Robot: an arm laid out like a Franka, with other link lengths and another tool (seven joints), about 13 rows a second.
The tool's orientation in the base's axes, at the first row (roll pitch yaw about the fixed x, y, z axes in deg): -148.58 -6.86 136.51
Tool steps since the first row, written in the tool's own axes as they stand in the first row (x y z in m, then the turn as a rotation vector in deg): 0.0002 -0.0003 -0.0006 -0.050 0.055 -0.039; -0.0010 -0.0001 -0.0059 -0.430 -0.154 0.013; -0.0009 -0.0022 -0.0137 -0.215 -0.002 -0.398; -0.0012 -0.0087 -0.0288 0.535 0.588 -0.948; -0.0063 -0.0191 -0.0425 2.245 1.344 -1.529
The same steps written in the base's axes. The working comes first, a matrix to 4 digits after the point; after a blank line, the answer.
The tool's axes in the first row as the columns of a matrix, in the base's axes (used below as rounded here):
-0.7203 0.5421 -0.4327
0.6833 0.6620 -0.3081
0.1194 -0.5176 -0.8473

0.0000 0.0001 0.0007 0.083 0.014 -0.001; 0.0032 0.0011 0.0049 0.221 -0.400 0.017; 0.0054 0.0021 0.0126 0.326 -0.026 0.313; 0.0086 0.0023 0.0288 0.344 1.047 0.563; 0.0126 -0.0039 0.0451 -0.227 2.895 0.868
